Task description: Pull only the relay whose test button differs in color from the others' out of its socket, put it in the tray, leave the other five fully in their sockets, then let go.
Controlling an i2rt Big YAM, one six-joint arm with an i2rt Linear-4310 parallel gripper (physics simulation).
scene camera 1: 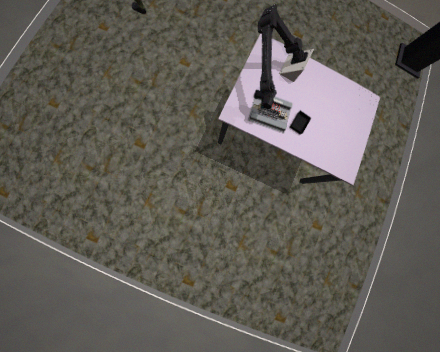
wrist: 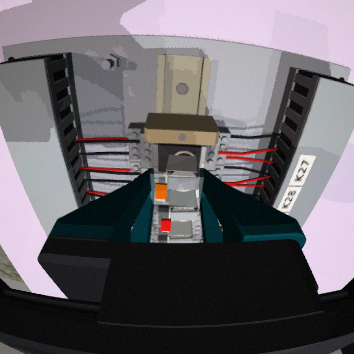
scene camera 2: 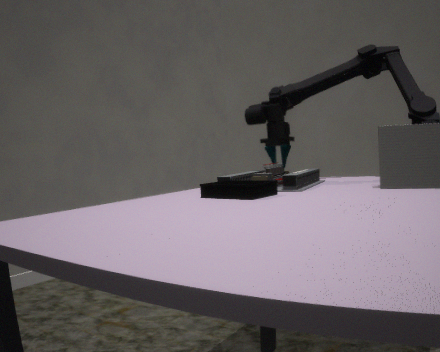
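The relay with the orange test button sits in the row of sockets, close to the tan end clamp. My gripper points down and is shut on this relay, one teal fingertip on each side of its clear case. A relay with a red test button stands just behind it in the row, partly cut off by the gripper body. The other relays are hidden in the wrist view. The black tray lies on the table beside the relay panel.
Grey wire ducts rise along both sides of the row, with red and black wires running to the sockets. The arm's light grey base block stands on the pink table. A dark column stands beyond the table.
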